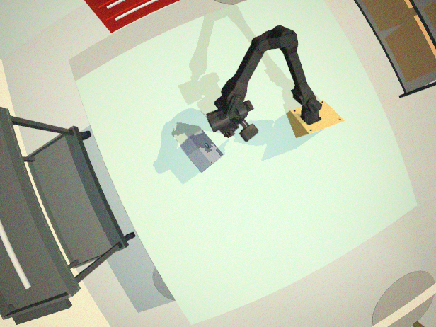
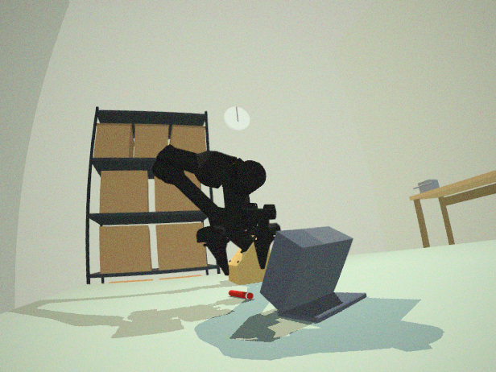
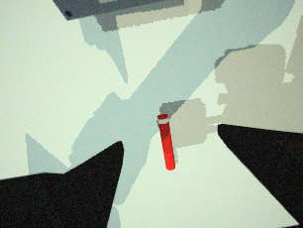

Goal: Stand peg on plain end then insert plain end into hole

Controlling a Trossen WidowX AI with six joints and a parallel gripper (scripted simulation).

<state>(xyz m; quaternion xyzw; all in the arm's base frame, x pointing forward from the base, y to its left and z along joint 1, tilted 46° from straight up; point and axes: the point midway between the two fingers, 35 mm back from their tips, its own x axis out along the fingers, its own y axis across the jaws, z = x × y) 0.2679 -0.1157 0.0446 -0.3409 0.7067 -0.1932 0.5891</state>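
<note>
My gripper tip is 2 cm past the red peg and 5 cm above it. Also, from my gripper tip: grey sloped panel: 16 cm ahead, 5 cm to the left, 1 cm above.
</note>
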